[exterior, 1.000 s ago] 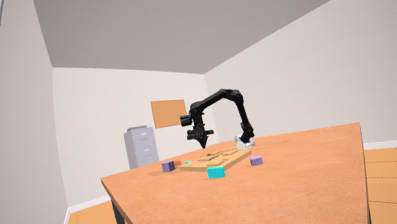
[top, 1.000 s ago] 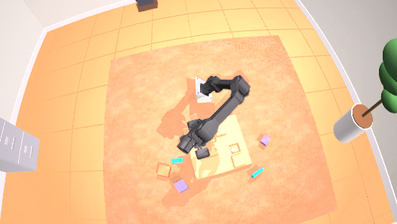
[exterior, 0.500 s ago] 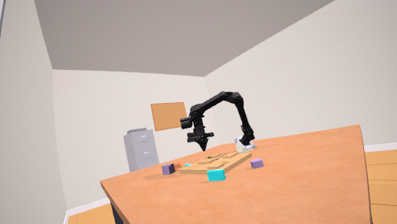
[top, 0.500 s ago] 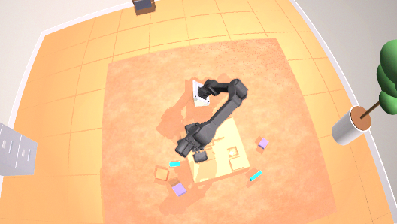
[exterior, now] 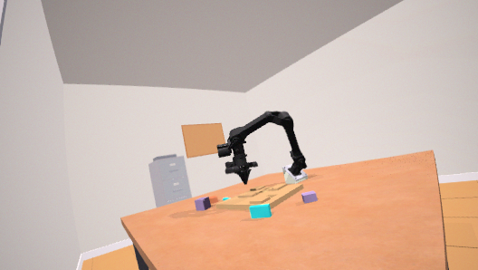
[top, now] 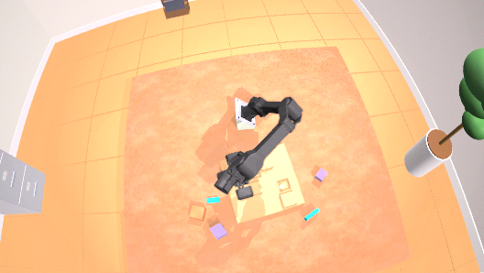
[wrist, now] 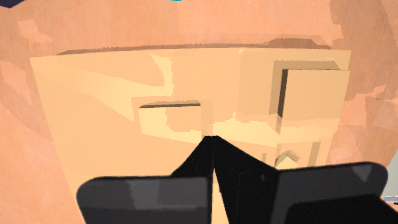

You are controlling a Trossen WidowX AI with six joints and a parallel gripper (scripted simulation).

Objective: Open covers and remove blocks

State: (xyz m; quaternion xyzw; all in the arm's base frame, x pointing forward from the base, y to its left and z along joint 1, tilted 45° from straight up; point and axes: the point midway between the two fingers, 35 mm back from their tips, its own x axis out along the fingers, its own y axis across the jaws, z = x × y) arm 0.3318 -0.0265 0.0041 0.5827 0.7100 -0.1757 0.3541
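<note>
The cyan block is 60 mm ahead of my gripper tip, 120 mm to the right of it and 70 mm below it. Also, from my gripper tip: orange block: 130 mm ahead, 180 mm to the right, 60 mm below.
</note>
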